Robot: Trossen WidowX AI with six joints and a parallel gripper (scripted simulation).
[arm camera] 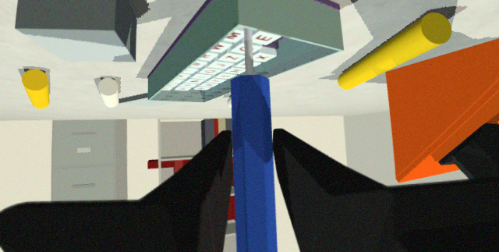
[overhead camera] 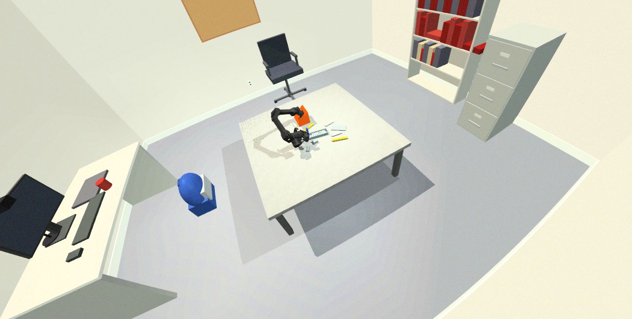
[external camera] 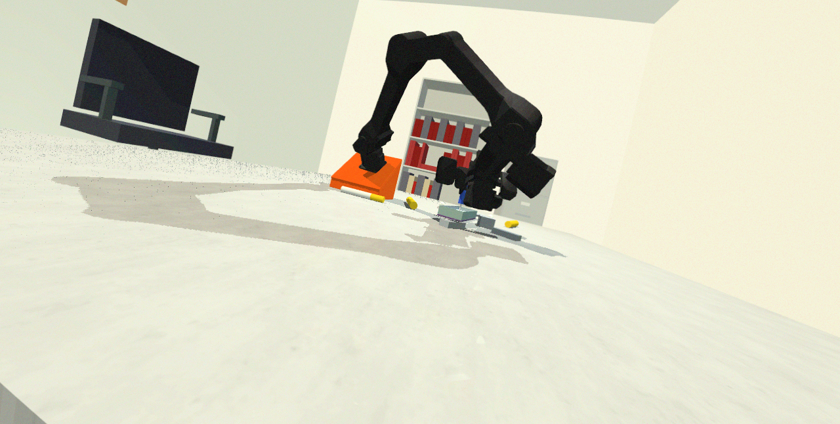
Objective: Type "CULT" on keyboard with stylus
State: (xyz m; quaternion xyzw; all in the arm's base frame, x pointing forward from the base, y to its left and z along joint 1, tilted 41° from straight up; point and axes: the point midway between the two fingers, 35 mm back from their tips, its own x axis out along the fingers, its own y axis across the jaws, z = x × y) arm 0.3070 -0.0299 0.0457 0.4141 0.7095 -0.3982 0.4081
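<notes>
Now: gripper tip 10 mm above the blue stylus.
</notes>
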